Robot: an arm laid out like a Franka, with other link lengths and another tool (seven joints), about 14 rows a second.
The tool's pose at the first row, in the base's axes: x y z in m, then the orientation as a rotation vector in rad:
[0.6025 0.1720 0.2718 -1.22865 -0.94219 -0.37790]
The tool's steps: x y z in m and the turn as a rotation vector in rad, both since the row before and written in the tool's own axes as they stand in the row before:
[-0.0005 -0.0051 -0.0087 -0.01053 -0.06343 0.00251]
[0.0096 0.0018 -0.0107 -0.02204 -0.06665 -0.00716]
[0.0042 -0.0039 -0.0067 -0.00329 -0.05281 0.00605]
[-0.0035 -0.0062 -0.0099 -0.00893 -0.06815 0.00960]
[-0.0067 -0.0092 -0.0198 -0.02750 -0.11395 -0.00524]
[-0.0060 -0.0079 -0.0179 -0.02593 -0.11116 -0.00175]
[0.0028 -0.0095 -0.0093 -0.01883 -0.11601 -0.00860]
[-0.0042 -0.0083 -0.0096 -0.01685 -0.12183 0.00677]
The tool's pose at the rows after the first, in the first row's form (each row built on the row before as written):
[0.6021 0.1622 0.2743 -1.25742 -0.99392 -0.34395]
[0.6134 0.1559 0.2809 -1.29252 -1.05408 -0.32103]
[0.6158 0.1502 0.2872 -1.31298 -1.09439 -0.28548]
[0.6143 0.1384 0.2897 -1.34383 -1.14491 -0.24020]
[0.6145 0.1160 0.2942 -1.39337 -1.24428 -0.18562]
[0.6158 0.0964 0.2999 -1.44111 -1.33879 -0.12727]
[0.6149 0.0889 0.3112 -1.47741 -1.44146 -0.06277]
[0.6130 0.0775 0.3180 -1.52180 -1.53665 0.01969]

